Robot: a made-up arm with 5 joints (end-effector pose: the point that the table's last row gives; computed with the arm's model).
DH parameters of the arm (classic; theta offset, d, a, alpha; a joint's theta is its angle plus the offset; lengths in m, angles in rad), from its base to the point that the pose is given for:
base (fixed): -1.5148 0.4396 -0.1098 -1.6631
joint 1: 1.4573 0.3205 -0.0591 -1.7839
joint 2: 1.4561 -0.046 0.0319 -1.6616
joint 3: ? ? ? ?
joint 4: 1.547 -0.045 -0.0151 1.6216
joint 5: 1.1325 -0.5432 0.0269 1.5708
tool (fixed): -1.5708 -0.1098 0 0
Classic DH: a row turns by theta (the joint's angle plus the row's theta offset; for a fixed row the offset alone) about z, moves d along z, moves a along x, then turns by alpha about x.
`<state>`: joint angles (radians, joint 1 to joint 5).
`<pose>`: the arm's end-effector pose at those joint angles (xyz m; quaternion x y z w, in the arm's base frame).
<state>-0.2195 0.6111 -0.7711 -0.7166 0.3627</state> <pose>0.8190 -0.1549 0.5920 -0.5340 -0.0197 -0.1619 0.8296</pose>
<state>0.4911 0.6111 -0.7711 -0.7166 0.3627</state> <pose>0.7994 -0.2286 0.3359 -0.2175 0.0707 -0.1748 0.9577</pose>
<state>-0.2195 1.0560 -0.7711 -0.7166 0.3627</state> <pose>0.7937 -0.2148 0.4343 -0.6079 0.1719 -0.1042 0.7682</pose>
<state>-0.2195 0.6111 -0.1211 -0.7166 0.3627</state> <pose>0.8830 0.1266 0.4285 -0.3753 -0.0362 0.1046 0.9203</pose>
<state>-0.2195 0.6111 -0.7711 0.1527 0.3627</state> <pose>0.4934 -0.4192 0.3867 -0.3981 0.3096 -0.3967 0.7670</pose>
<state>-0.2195 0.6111 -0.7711 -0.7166 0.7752</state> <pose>0.8054 -0.1738 0.6320 -0.6925 0.0139 -0.1625 0.7027</pose>
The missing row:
joint 3: -0.3357 0.0247 -0.0205 2.0084
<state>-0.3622 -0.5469 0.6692 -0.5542 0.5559</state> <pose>0.5002 0.5775 0.7430 -0.3062 -0.5344 0.3918 0.6835</pose>
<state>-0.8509 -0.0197 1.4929 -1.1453 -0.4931</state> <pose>0.0062 0.6371 0.5182 0.2106 0.1660 0.8426 0.4670</pose>
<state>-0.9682 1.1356 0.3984 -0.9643 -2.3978</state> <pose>0.7752 0.4067 0.2299 0.6765 0.3167 -0.1256 0.6529</pose>
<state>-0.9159 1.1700 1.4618 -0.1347 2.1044</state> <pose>0.4631 0.2781 -0.0638 -0.6554 0.0419 0.6954 0.2918</pose>
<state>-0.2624 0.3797 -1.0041 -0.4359 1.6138</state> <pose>0.6092 -0.3061 0.7889 -0.8591 0.2040 -0.3012 0.3602</pose>
